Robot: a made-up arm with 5 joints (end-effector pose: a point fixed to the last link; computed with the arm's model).
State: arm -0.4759 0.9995 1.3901 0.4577 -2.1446
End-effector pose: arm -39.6 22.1 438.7 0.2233 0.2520 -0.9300 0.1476
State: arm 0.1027 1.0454 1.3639 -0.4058 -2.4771
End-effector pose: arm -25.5 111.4 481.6 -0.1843 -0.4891 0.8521 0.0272
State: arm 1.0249 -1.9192 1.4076 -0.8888 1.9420
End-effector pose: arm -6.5 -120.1 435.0 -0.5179 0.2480 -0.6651 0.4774
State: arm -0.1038 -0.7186 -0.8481 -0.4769 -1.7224
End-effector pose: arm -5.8 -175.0 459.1 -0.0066 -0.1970 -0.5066 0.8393
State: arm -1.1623 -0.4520 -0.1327 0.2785 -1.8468
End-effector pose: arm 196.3 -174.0 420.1 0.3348 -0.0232 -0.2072 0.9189
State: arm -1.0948 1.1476 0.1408 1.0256 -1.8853
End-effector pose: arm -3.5 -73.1 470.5 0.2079 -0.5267 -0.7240 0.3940
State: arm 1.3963 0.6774 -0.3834 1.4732 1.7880
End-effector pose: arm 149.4 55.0 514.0 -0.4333 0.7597 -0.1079 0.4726
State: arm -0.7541 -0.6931 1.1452 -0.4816 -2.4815
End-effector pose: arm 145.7 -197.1 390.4 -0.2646 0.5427 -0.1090 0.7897
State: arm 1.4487 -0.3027 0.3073 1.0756 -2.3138
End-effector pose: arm -10.1 135.3 453.2 -0.0937 0.4398 0.8220 0.3495
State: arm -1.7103 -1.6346 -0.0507 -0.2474 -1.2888
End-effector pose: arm 268.9 94.3 392.3 0.2031 0.1636 0.8373 0.4806
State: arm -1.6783 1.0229 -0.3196 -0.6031 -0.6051
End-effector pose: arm 97.3 -104.7 471.7 -0.2038 0.0218 0.0762 0.9758
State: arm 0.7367 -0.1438 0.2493 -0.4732 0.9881
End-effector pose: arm 26.7 69.7 476.1 0.2856 0.0470 0.3007 0.9087
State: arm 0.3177 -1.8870 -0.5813 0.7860 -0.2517
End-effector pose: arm 112.2 -170.6 463.6 0.3083 -0.6478 0.1468 0.6810
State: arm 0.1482 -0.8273 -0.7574 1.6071 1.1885
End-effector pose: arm -9.3 -59.7 541.7 -0.6611 -0.5563 0.1581 0.4779
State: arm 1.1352 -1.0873 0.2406 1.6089 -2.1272
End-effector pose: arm -50.2 -24.1 415.9 -0.4470 0.4630 0.7611 0.0810
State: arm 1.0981 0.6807 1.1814 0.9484 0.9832
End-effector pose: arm 50.6 50.9 487.3 -0.1320 -0.1088 -0.5500 0.8175
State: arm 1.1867 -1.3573 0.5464 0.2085 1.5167
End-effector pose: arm -6.6 26.0 470.2 0.0966 -0.3193 0.6700 0.6631
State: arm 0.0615 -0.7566 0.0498 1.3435 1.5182
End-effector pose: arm 54.3 -79.3 510.1 -0.3794 -0.4313 0.4833 0.6607
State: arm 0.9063 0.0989 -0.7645 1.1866 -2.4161
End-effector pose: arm -20.9 96.0 500.6 0.0630 0.8313 0.5474 0.0725
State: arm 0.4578 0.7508 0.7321 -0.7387 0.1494
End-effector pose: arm 52.1 77.4 446.1 0.4700 0.1392 -0.2495 0.8352
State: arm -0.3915 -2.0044 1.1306 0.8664 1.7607
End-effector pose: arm 155.7 -70.2 428.8 -0.4618 0.3423 -0.7731 0.2682
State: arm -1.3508 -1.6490 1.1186 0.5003 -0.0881
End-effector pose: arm 187.3 42.0 386.2 0.3404 0.3928 0.8501 0.0846
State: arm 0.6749 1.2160 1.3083 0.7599 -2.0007
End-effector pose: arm 76.5 150.5 429.3 -0.1328 0.1683 0.8615 0.4602
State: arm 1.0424 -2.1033 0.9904 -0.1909 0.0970
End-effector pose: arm 55.4 -26.9 395.7 0.4974 0.0672 0.6524 0.5678
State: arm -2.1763 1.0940 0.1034 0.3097 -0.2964
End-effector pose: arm 166.3 -80.3 492.8 0.0374 -0.2776 0.3511 0.8935
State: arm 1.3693 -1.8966 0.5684 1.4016 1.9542
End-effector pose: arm 24.1 -19.3 465.9 -0.3485 -0.4678 0.4967 0.6426
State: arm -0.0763 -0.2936 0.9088 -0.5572 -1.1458
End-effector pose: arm -3.2 -103.3 400.0 0.2753 0.5203 -0.0786 0.8046
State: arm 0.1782 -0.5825 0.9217 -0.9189 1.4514
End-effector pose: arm -33.3 -55.4 501.9 0.6092 -0.0591 0.7855 0.0912
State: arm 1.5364 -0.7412 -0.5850 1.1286 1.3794
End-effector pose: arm 51.1 92.5 532.2 -0.6971 0.1649 0.0078 0.6977
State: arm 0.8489 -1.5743 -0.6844 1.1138 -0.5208
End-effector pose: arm -42.2 -130.2 491.0 0.0557 -0.7694 -0.2480 0.5860
